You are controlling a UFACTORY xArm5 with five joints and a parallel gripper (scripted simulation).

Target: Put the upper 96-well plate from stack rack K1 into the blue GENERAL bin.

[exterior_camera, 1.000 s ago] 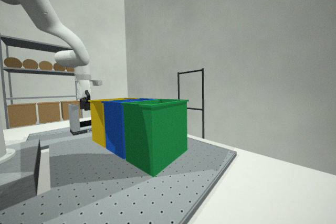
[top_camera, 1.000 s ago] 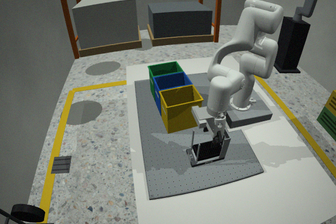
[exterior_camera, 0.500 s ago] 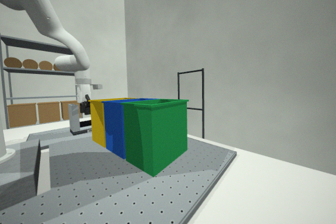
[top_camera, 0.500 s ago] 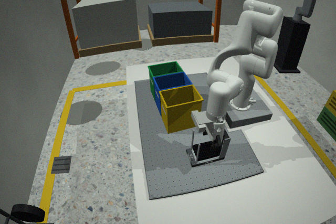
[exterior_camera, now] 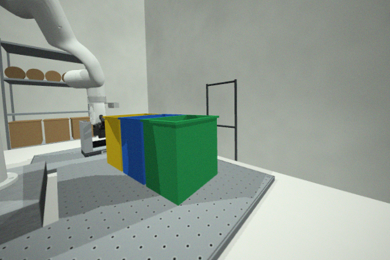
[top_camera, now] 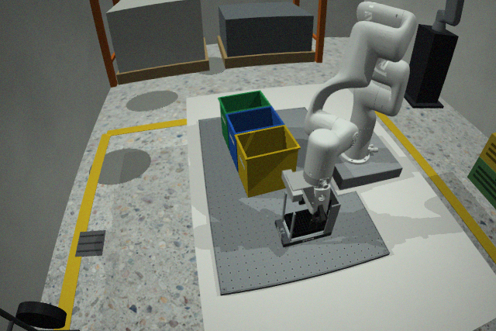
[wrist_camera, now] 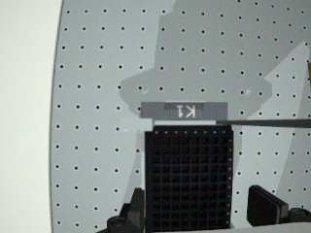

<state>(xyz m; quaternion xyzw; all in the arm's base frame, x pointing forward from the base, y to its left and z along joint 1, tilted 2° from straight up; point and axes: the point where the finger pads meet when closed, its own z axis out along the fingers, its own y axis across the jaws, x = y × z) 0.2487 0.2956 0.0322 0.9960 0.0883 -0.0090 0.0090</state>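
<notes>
Right now the black 96-well plate is 4 cm below my hand. From my hand the other things lie so: blue bin (35 cm to the right, 14 cm ahead, 1 cm above); then yellow bin (22 cm to the right, 11 cm ahead, 1 cm above); then light plate (6 cm below).
</notes>
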